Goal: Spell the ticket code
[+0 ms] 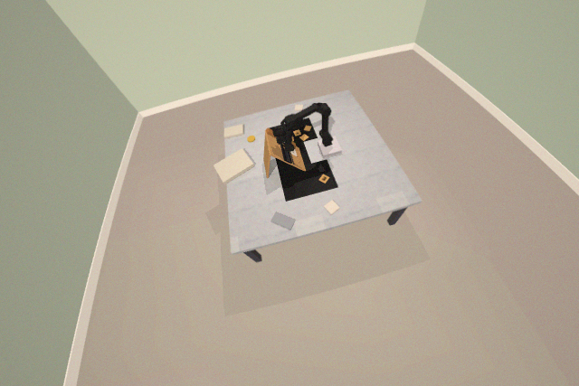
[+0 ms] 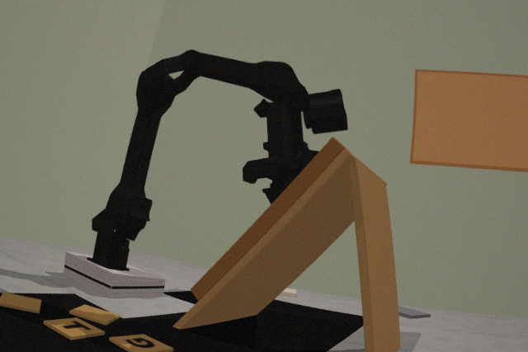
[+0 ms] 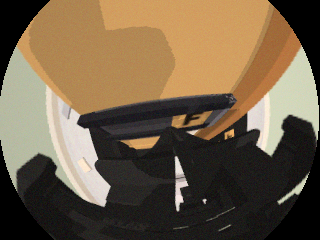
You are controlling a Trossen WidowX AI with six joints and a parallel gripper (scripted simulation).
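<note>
Now: gripper tip 10 mm short of the orange F tile, 40 mm to the left of it and 10 mm above it. Also, from my gripper tip: white ticket (50 mm behind, 30 mm to the right, 90 mm below); cream box (440 mm ahead, 140 mm to the right, 160 mm below); black mat (130 mm behind, 50 mm to the right, 170 mm below).
</note>
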